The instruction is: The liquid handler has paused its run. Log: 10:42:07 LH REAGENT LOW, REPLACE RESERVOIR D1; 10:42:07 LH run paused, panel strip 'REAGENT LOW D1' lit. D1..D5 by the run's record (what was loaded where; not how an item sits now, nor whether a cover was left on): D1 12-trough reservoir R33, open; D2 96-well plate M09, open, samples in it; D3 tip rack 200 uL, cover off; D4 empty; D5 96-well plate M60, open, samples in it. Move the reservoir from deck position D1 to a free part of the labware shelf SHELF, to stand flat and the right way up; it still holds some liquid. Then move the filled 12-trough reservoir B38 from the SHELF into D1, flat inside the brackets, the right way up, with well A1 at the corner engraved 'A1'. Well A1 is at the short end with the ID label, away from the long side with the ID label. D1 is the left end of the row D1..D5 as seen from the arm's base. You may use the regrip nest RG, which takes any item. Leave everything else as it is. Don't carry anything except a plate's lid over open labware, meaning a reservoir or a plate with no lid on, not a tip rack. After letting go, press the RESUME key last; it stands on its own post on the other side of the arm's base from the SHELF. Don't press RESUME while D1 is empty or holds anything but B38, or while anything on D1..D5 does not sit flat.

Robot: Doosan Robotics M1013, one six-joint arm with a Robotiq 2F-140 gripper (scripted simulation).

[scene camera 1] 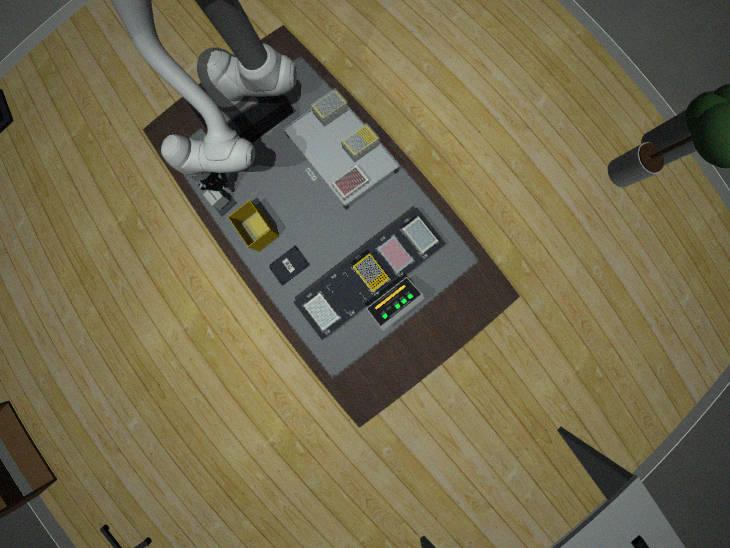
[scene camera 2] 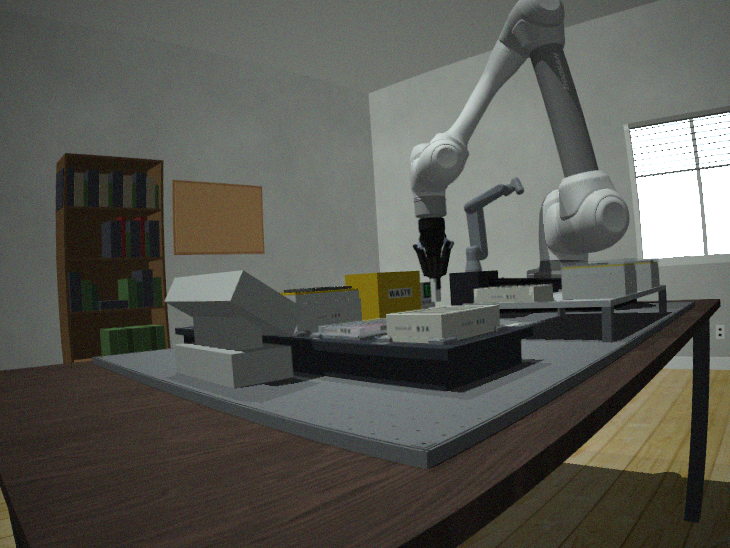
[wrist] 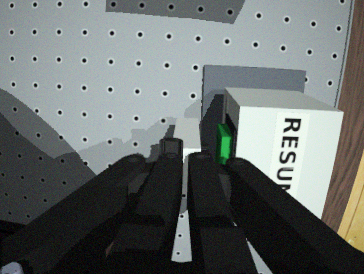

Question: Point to a yellow waste bin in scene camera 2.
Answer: At 383,293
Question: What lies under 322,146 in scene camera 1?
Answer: A labware shelf.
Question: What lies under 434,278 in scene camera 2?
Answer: The gripper.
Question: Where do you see a resume post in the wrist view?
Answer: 291,137
